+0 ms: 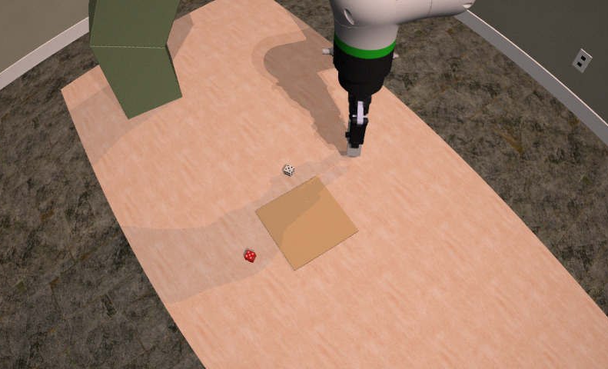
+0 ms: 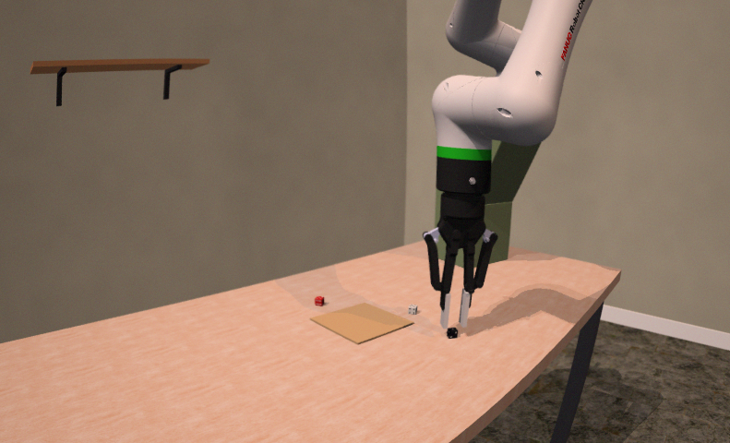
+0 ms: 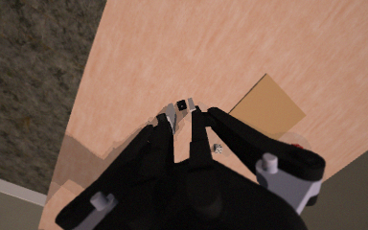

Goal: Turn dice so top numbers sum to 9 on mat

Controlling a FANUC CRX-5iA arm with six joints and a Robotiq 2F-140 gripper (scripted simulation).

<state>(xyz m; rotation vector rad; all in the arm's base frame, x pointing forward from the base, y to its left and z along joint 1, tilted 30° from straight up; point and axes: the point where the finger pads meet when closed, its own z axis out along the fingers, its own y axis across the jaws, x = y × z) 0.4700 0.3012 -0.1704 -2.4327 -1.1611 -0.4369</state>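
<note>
The black die is 50 mm below my hand. Round my hand: tan square mat 160 mm to the right, 70 mm ahead, 50 mm below; white die 130 mm to the right, 50 mm below, 40 mm behind; red die 290 mm to the right, 80 mm ahead, 50 mm below.
</note>
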